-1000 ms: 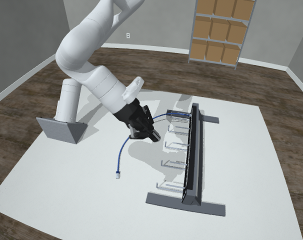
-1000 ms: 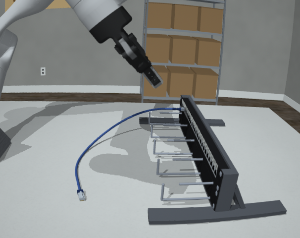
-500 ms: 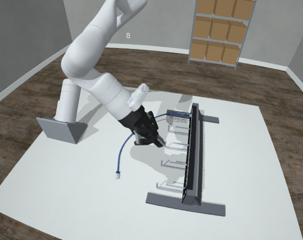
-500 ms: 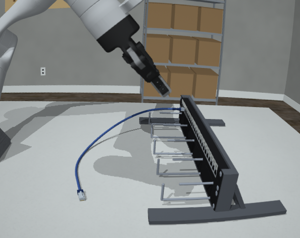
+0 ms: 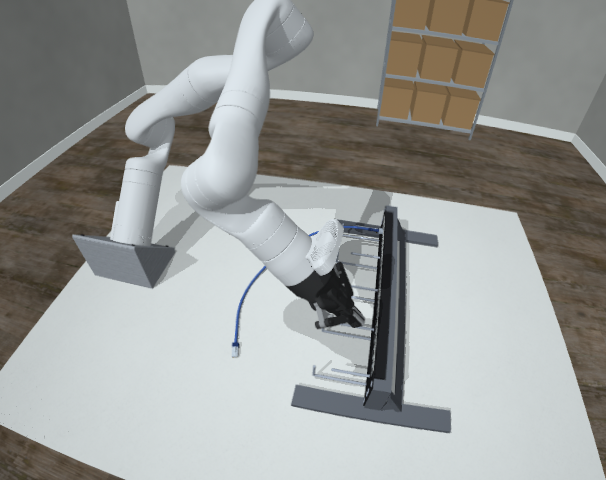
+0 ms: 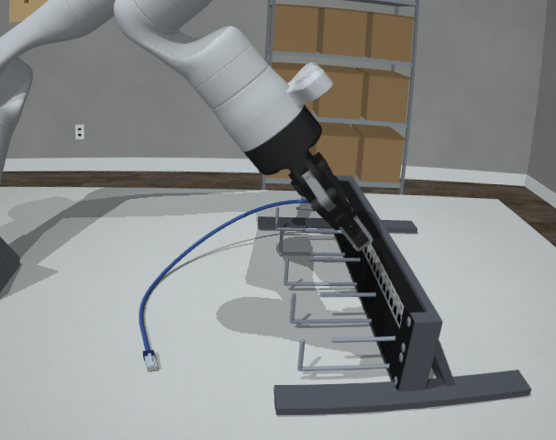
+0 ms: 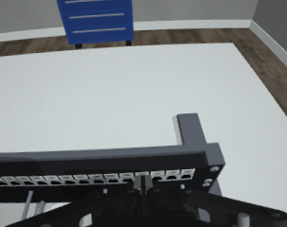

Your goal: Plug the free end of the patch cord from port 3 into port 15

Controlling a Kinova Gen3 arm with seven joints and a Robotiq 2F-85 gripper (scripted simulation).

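Now: hand 210 mm past the plug, 150 mm above it and 60 mm to the left of it.
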